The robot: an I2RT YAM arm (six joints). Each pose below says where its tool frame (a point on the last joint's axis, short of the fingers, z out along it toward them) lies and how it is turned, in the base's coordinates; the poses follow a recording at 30 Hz.
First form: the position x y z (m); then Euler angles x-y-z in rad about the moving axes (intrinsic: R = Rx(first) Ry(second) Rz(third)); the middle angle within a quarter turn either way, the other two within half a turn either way.
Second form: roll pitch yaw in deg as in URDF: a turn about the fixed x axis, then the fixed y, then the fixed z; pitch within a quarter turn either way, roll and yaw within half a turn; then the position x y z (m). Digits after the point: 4 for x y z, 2 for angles.
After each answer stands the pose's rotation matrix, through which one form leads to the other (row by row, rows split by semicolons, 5 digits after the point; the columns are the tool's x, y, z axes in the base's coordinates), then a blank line. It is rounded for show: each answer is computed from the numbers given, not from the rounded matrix.
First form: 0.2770, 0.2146, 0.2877, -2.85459, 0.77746, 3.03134
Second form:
163.13, 44.41, 172.61, 0.2770, 0.2146, 0.2877
-0.70837 -0.07842 0.70147; 0.09184 0.97512 0.20175; -0.69984 0.20733 -0.68355

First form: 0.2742, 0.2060, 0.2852, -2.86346, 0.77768, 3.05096
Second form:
162.78, 44.17, 171.60, 0.2742, 0.2060, 0.2852
-0.70962 -0.06449 0.70163; 0.10482 0.97506 0.19564; -0.69675 0.21237 -0.68516

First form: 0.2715, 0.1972, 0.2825, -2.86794, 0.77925, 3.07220
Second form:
161.99, 43.92, 170.19, 0.2715, 0.1972, 0.2825
-0.70973 -0.04933 0.70275; 0.12270 0.97364 0.19227; -0.69371 0.22269 -0.68497

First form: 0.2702, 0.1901, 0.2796, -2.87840, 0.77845, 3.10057
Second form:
161.34, 43.48, 168.64, 0.2702, 0.1901, 0.2796
-0.71140 -0.02920 0.70218; 0.14293 0.97224 0.18524; -0.68810 0.23214 -0.68748

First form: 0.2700, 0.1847, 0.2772, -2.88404, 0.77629, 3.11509
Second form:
161.07, 43.16, 167.91, 0.2700, 0.1847, 0.2772
-0.71327 -0.01891 0.70064; 0.15277 0.97141 0.18174; -0.68404 0.23667 -0.68998

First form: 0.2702, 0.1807, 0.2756, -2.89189, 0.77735, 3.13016
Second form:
160.89, 43.03, 167.18, 0.2702, 0.1807, 0.2756
-0.71273 -0.00815 0.70139; 0.16224 0.97090 0.17614; -0.68242 0.23933 -0.69067

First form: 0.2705, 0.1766, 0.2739, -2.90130, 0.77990, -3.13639
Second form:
160.72, 42.98, 166.37, 0.2705, 0.1766, 0.2739
-0.71097 0.00370 0.70321; 0.17241 0.97038 0.16920; -0.68176 0.24154 -0.69056

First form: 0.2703, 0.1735, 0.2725, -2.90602, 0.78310, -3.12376
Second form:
160.39, 42.98, 165.60, 0.2703, 0.1735, 0.2725
-0.70862 0.01264 0.70548; 0.18197 0.96929 0.16542; -0.68172 0.24560 -0.68916

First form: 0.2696, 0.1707, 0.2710, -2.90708, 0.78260, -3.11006
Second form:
159.79, 42.70, 164.66, 0.2696, 0.1707, 0.2710
-0.70873 0.02236 0.70513; 0.19443 0.96698 0.16477; -0.67816 0.25388 -0.68967

